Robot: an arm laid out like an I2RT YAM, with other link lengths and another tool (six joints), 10 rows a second.
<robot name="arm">
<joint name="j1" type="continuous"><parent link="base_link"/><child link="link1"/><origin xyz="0 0 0.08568" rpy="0 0 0"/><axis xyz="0 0 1"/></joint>
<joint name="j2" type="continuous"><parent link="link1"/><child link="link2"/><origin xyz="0.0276 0.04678 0.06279" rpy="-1.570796 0 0"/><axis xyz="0 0 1"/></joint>
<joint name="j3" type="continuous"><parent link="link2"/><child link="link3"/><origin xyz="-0.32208 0 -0.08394" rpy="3.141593 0 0"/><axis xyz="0 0 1"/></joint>
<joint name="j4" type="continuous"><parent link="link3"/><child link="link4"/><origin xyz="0.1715 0.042 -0.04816" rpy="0 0 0"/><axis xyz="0 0 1"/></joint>
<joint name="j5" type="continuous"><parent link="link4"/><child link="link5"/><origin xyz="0.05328 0.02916 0.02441" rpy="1.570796 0 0"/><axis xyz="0 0 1"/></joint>
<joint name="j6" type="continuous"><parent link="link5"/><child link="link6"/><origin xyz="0.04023 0 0.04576" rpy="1.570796 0 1.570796"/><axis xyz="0 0 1"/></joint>
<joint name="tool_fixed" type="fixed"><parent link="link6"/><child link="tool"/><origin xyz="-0.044 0.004 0.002" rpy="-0.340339 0 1.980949"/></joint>
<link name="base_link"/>
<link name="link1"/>
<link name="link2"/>
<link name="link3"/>
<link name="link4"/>
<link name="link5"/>
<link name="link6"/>
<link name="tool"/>
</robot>
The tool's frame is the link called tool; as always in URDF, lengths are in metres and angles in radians. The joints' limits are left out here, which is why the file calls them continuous.
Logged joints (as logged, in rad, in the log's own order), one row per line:
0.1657, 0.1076, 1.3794, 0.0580, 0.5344, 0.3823
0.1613, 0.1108, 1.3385, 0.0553, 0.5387, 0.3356
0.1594, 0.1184, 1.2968, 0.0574, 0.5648, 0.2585
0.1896, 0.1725, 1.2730, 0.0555, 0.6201, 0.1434
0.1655, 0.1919, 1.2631, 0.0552, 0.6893, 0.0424
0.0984, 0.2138, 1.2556, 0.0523, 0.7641, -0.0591
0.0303, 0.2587, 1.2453, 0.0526, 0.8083, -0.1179
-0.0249, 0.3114, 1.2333, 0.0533, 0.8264, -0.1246
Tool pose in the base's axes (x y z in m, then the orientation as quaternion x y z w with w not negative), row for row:
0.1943, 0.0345, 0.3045, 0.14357, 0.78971, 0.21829, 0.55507
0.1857, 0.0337, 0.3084, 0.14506, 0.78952, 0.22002, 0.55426
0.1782, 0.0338, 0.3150, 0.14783, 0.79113, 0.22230, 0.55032
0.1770, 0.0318, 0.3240, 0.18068, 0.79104, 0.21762, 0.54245
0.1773, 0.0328, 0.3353, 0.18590, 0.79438, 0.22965, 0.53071
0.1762, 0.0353, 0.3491, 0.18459, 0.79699, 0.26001, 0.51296
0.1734, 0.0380, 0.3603, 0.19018, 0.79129, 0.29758, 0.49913
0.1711, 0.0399, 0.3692, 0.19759, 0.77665, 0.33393, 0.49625
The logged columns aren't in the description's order. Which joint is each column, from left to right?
Columns, left to right: j5, j6, j2, j1, j3, j4.
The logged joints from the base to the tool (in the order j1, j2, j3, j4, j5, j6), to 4 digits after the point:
0.0580, 1.3794, 0.5344, 0.3823, 0.1657, 0.1076
0.0553, 1.3385, 0.5387, 0.3356, 0.1613, 0.1108
0.0574, 1.2968, 0.5648, 0.2585, 0.1594, 0.1184
0.0555, 1.2730, 0.6201, 0.1434, 0.1896, 0.1725
0.0552, 1.2631, 0.6893, 0.0424, 0.1655, 0.1919
0.0523, 1.2556, 0.7641, -0.0591, 0.0984, 0.2138
0.0526, 1.2453, 0.8083, -0.1179, 0.0303, 0.2587
0.0533, 1.2333, 0.8264, -0.1246, -0.0249, 0.3114

